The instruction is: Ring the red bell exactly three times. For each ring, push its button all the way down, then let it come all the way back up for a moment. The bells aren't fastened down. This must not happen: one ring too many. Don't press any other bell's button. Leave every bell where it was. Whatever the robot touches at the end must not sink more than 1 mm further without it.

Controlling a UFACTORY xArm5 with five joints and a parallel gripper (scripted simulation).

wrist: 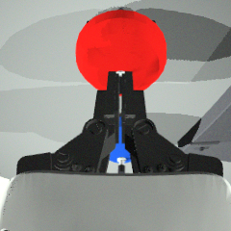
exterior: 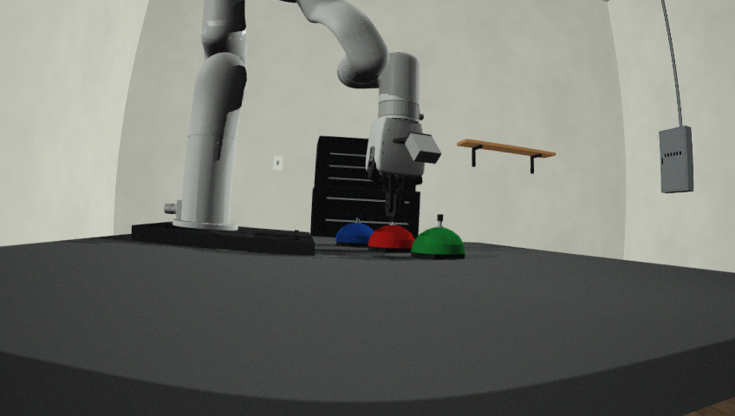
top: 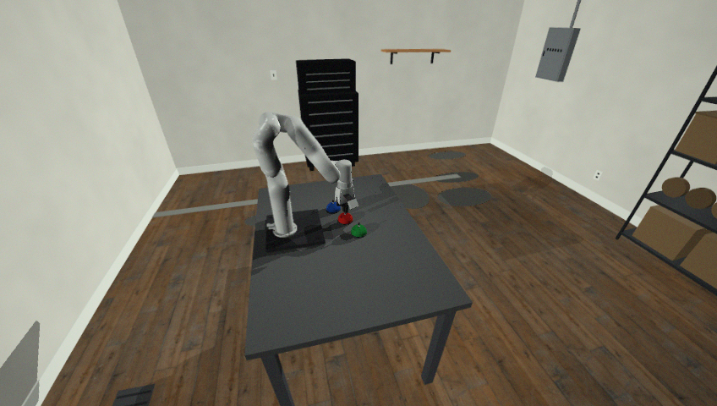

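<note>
Right now my hand is 40 mm above the red bell. Round my hand: blue bell: 60 mm behind, 120 mm to the left, 40 mm below; then green bell: 60 mm ahead, 120 mm to the right, 40 mm below.
</note>
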